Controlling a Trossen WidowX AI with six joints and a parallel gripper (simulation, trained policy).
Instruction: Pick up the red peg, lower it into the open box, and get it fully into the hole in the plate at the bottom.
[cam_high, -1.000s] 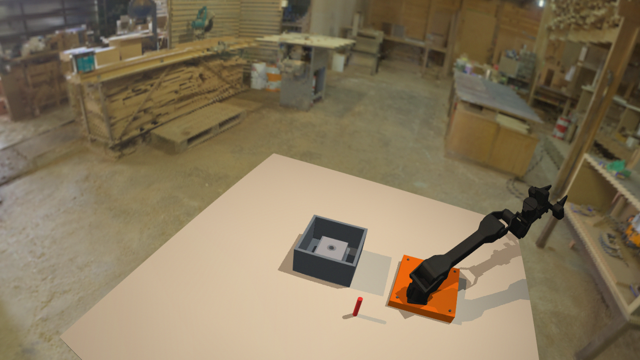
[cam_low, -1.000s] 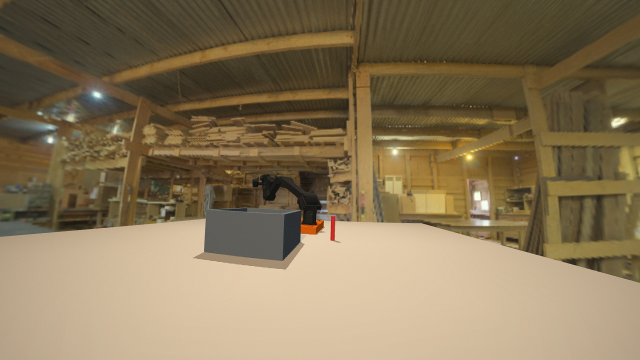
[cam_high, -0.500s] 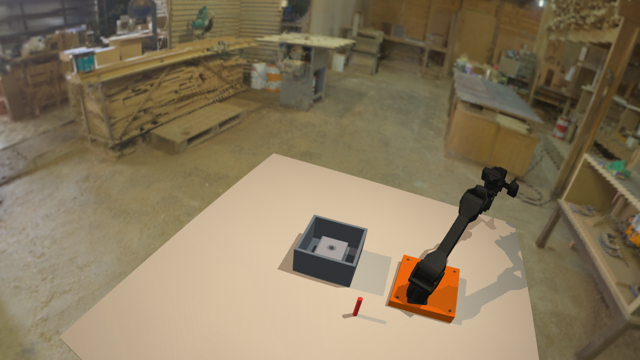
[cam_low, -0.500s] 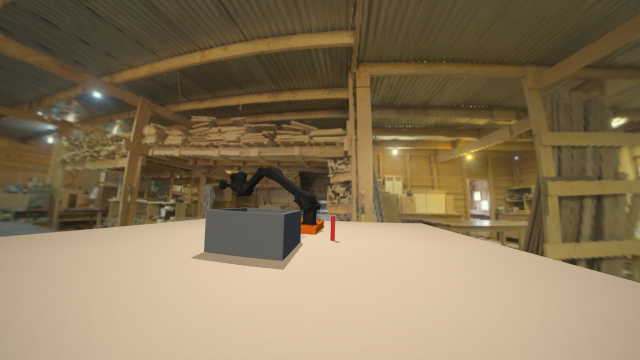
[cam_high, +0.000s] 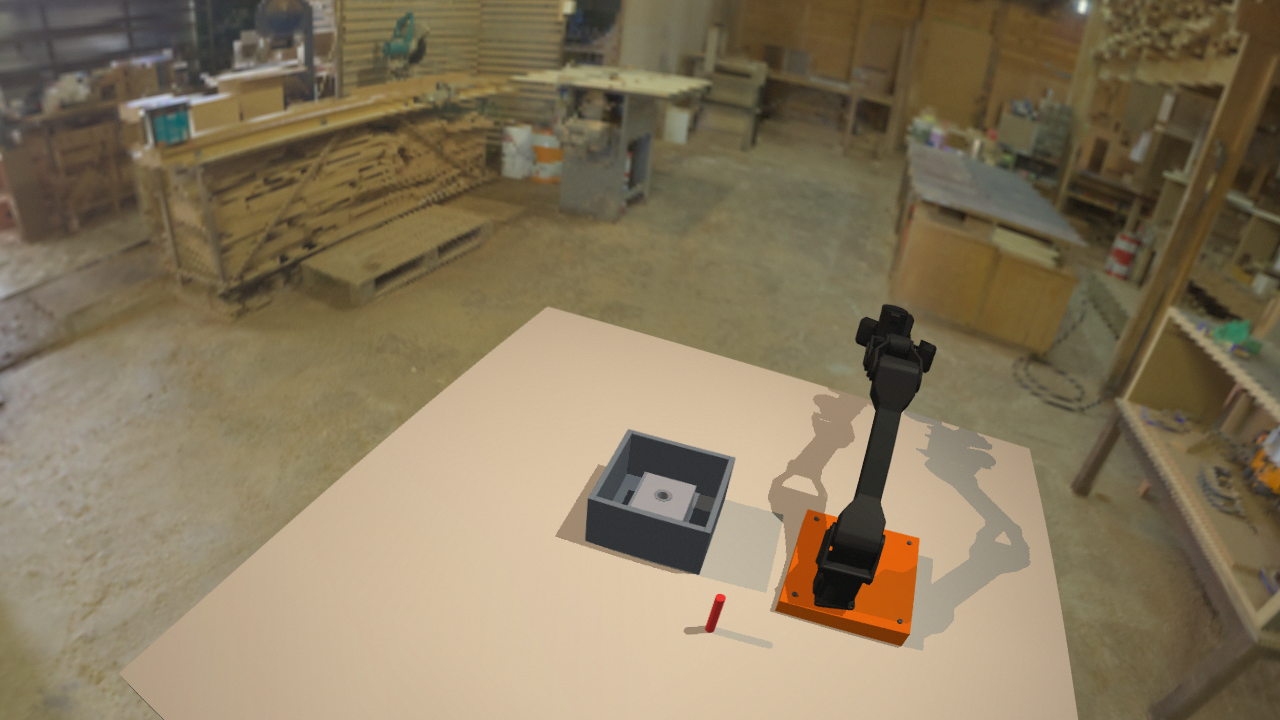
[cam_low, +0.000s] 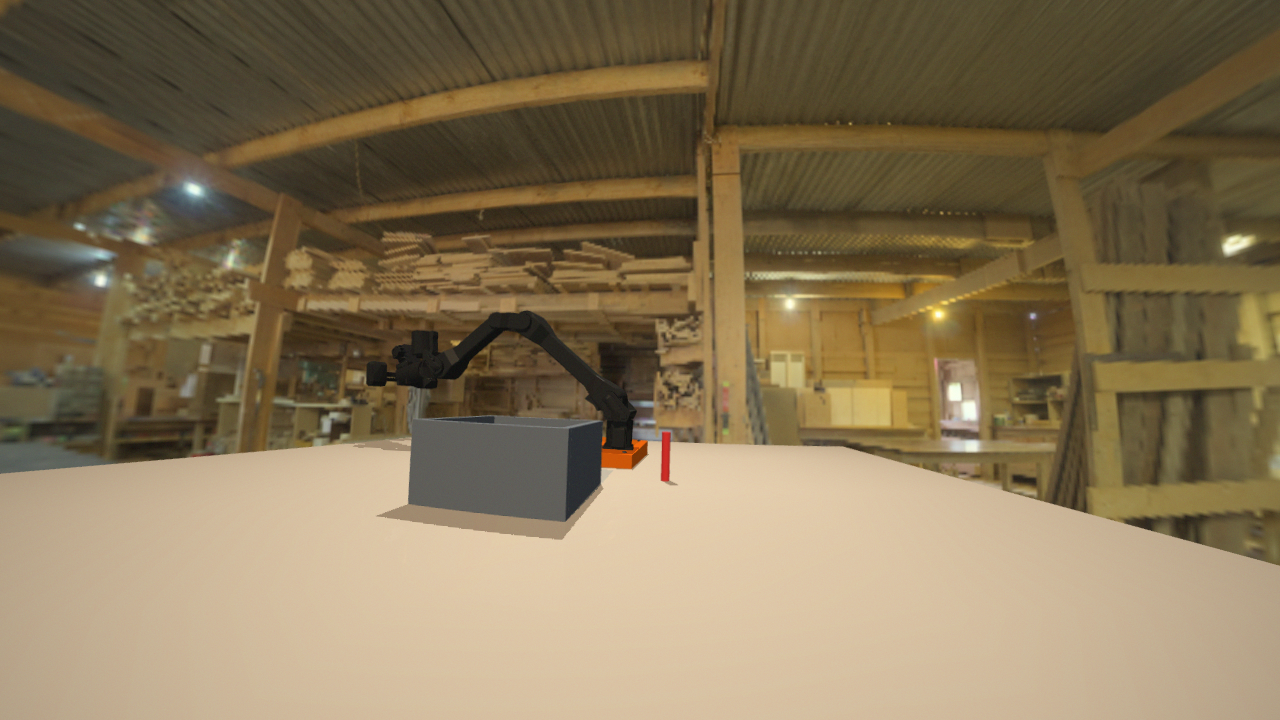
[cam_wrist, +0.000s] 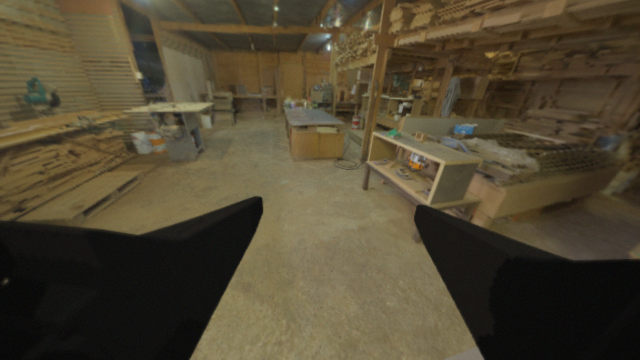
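The red peg is 76 cm to the left of my gripper tip, 34 cm ahead of it and 13 cm below it. From my gripper tip the other things lie so: light plate (55 cm to the left, 46 cm ahead, 12 cm below); grey box (55 cm to the left, 46 cm ahead, 14 cm below).
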